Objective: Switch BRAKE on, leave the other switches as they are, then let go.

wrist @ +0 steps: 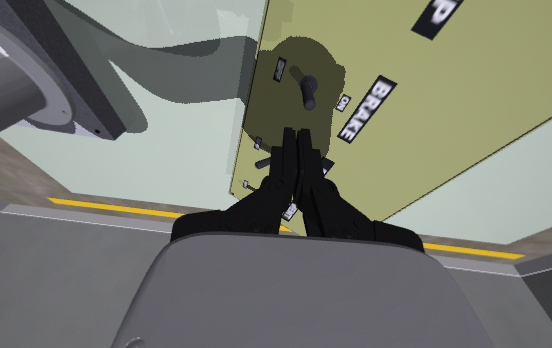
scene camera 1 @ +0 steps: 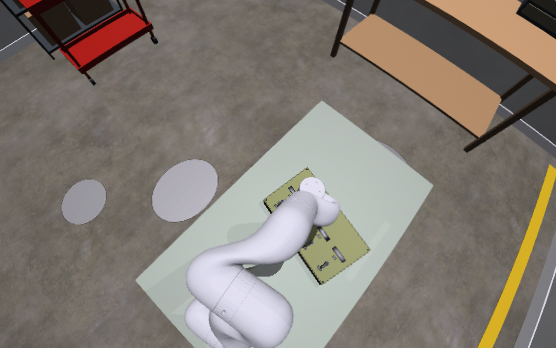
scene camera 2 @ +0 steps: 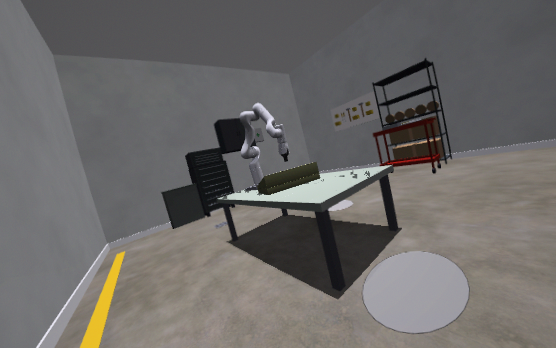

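The olive switch panel (scene camera 1: 352, 235) (scene camera 2: 292, 178) (wrist: 460, 100) lies on the pale green table (scene camera 1: 345, 135) (scene camera 2: 350, 182). In the wrist view the BRAKE plate (wrist: 367, 109) is readable beside a small ON label (wrist: 343, 103). The dark BRAKE lever (wrist: 309, 95) stands between that label and the OFF label (wrist: 280, 69), in shadow. It seems to lean to the ON side, though foreshortened. My gripper (scene camera 2: 286, 159) (wrist: 293, 145) is shut and empty, above the panel; its fingertips show apart from the lever. The arm hides it in scene camera 1.
A neighbouring lever (wrist: 262, 163) shows partly behind the fingers, tipped left in the wrist view. Part of another name plate (wrist: 434, 17) shows at the top right. More levers, one of them (scene camera 1: 323, 265) near the panel's end, stand on the panel.
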